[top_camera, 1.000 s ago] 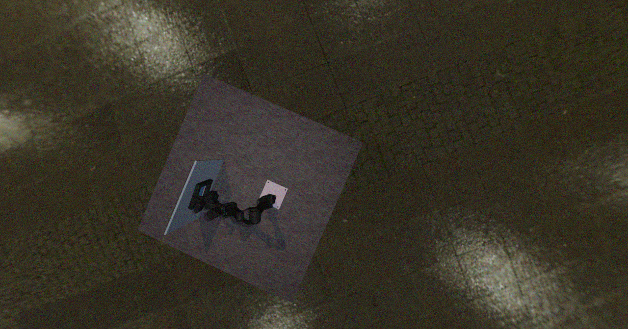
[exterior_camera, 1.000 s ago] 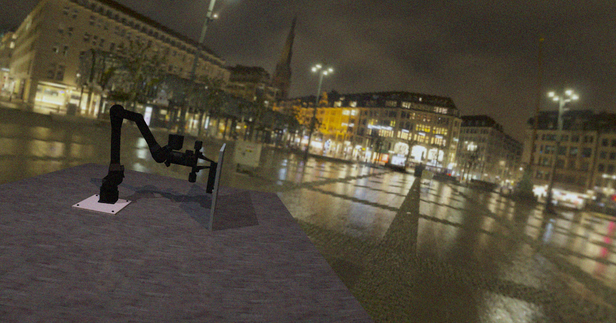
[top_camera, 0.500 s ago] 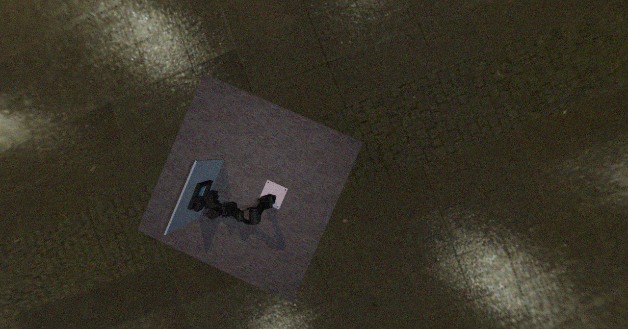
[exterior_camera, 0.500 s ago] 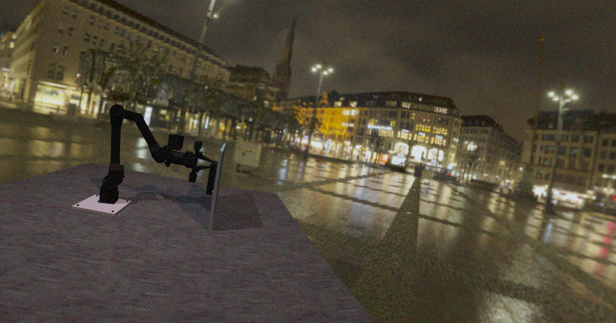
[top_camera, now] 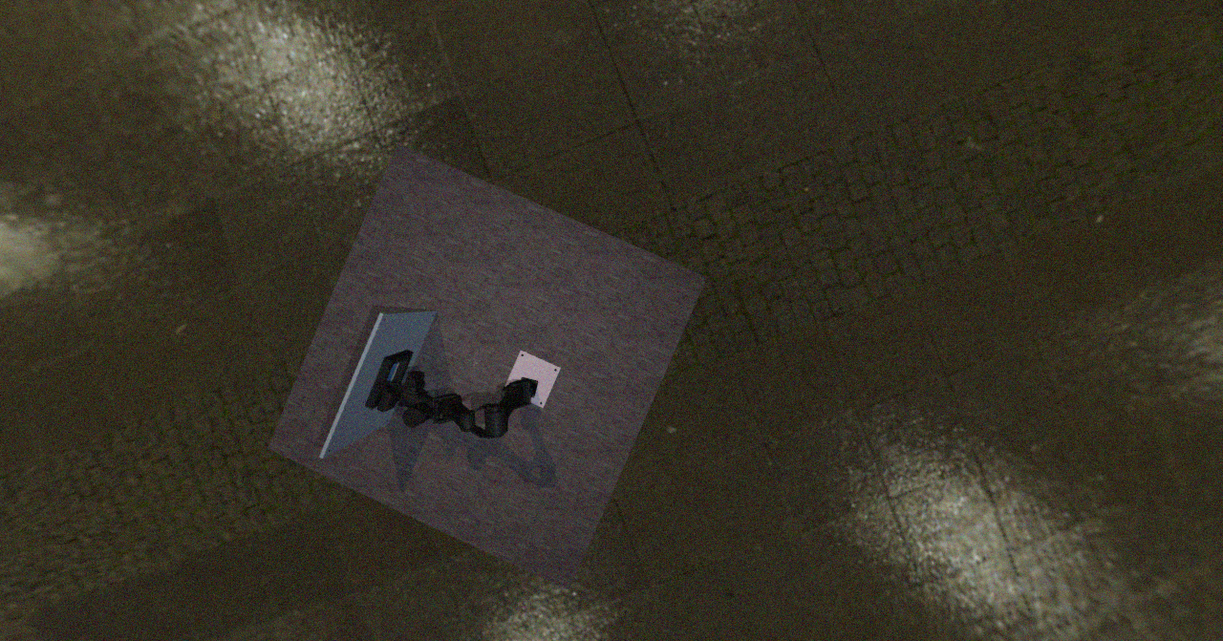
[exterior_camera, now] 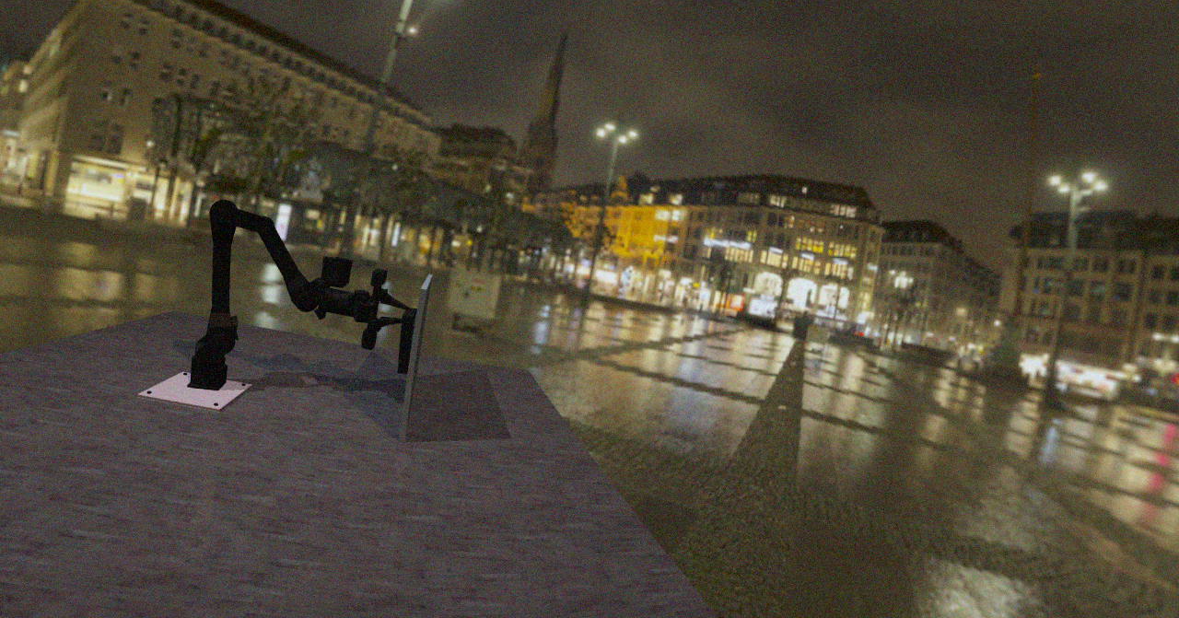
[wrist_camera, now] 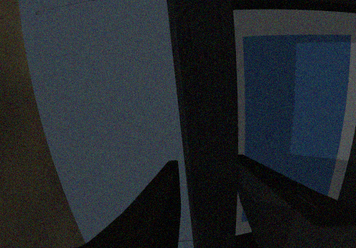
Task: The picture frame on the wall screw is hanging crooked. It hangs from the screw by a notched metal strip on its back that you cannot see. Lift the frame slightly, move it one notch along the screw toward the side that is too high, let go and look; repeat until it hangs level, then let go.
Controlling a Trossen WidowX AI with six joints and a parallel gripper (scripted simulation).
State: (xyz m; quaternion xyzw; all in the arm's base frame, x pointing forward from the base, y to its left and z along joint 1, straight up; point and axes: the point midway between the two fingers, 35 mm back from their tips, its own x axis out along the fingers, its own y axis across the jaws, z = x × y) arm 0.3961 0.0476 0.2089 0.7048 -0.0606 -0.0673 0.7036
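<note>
The picture frame is 6 cm below my gripper tip and 1 cm ahead of it. From my gripper tip the other things lie so: wall panel (6 cm below, 2 cm ahead).
</note>
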